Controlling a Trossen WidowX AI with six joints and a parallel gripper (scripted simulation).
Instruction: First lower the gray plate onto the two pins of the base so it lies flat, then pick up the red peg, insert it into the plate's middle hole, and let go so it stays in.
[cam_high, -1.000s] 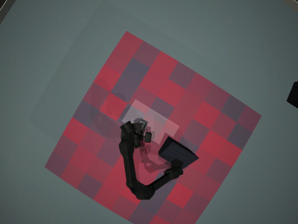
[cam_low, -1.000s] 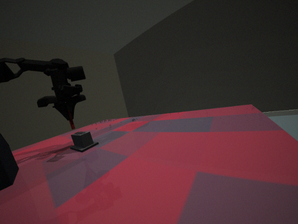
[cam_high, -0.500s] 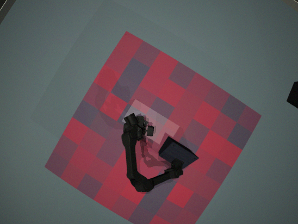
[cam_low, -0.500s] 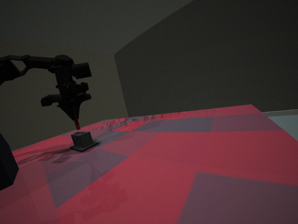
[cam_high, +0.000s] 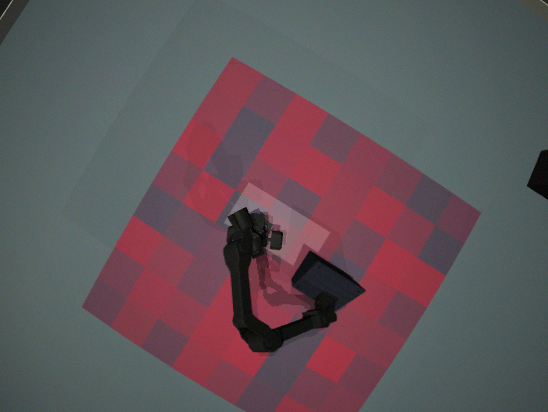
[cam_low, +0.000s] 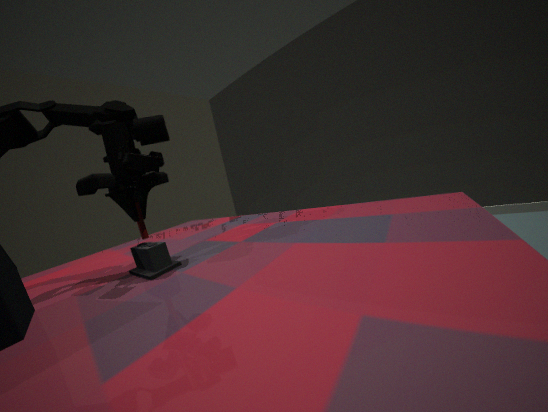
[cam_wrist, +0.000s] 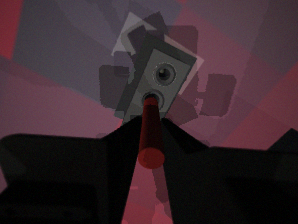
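Now: gripper tip right at the red peg. Also, from my gripper tip: gray plate (70 mm below); then dark base (110 mm below).
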